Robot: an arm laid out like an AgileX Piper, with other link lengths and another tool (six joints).
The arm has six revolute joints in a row. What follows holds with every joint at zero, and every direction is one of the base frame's. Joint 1 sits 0.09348 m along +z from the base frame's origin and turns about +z. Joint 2 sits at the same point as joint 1 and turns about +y. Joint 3 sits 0.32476 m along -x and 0.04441 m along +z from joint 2 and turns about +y. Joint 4 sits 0.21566 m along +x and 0.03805 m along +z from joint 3 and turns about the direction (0.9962, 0, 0.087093). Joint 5 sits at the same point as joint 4 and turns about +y. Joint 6 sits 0.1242 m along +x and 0.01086 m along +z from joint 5 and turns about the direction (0.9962, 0, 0.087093). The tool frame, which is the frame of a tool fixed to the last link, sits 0.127 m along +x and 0.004 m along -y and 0.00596 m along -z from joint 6; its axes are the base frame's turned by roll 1.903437, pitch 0.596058 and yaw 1.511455 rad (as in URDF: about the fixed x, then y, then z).
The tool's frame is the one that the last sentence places.
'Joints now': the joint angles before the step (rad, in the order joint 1, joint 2, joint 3, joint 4, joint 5, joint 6). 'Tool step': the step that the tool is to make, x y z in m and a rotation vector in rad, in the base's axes. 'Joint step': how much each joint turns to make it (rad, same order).
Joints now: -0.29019 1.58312 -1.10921 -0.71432 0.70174 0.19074
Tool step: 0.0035 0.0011 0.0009 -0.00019 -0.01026 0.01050
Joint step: 0.00111 -0.00015 -0.00002 0.00019 -0.01372 -0.00154
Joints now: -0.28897 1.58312 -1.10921 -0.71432 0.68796 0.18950
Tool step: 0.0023 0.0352 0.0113 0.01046 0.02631 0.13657
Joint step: 0.06993 -0.06053 0.00014 0.10360 0.03065 -0.16188
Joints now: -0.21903 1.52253 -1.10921 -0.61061 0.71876 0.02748
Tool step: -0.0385 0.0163 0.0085 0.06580 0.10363 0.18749
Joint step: -0.11195 -0.11553 -0.00005 0.34746 0.08709 -0.53728
